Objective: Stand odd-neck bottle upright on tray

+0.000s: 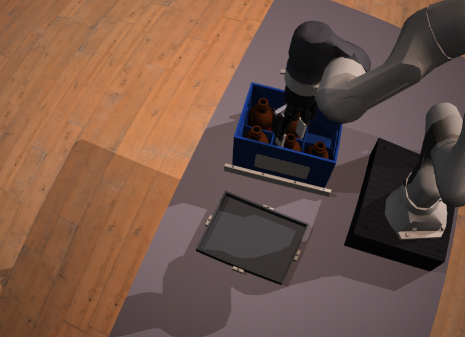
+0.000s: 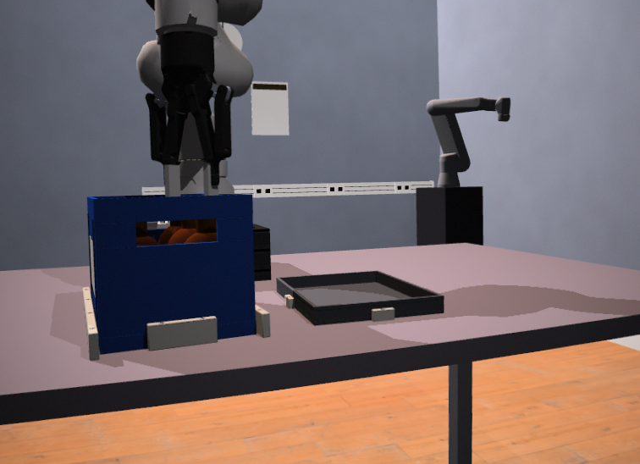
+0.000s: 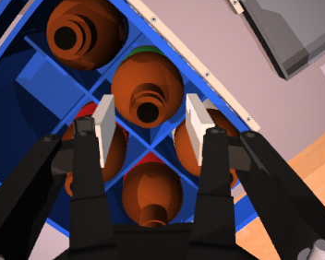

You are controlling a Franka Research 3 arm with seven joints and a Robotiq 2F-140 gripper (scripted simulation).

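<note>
Now: hand 100 mm above the crate and 50 mm to the left of it. Also, from my hand: bottle 100 mm below, 80 mm behind; then dark tray 240 mm to the left, 170 mm below, 30 mm ahead.
</note>
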